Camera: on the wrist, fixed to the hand. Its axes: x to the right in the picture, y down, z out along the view.
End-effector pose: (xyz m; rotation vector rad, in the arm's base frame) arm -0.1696 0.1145 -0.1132 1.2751 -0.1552 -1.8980
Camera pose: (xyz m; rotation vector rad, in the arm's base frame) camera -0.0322 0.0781 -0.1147 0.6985 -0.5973 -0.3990
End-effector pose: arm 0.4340 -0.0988 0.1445 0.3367 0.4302 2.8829
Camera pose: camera 0.3859 -0.2172 0.0824 -0.1885 0.1613 -1.7837
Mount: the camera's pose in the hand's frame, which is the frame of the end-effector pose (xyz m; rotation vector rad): 0.0059 0.0998 -0.1010 -0.2286 0.2049 1.5800
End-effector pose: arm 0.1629 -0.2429 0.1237 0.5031 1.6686 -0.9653
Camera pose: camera 0.1751 -0.1049 0.0920 1.4383 0.9856 0.4457
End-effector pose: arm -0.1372 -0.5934 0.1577 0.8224 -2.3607 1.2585
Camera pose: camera -0.2022 -0.4671 0.1527 1.3247 2.4116 -1.0986
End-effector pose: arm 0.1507 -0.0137 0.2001 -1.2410 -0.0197 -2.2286
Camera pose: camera 0.1195 -0.1280 0.1217 -0.6150 0.9551 -0.9126
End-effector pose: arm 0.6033 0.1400 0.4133 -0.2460 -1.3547 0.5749
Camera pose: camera 0.6767 0.2427 0.3480 -1.5726 -0.7891 1.6106
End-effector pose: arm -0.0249 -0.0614 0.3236 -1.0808 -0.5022 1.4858
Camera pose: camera 0.0065 -0.1059 0.1923 1.7701 -0.4987 -2.3586
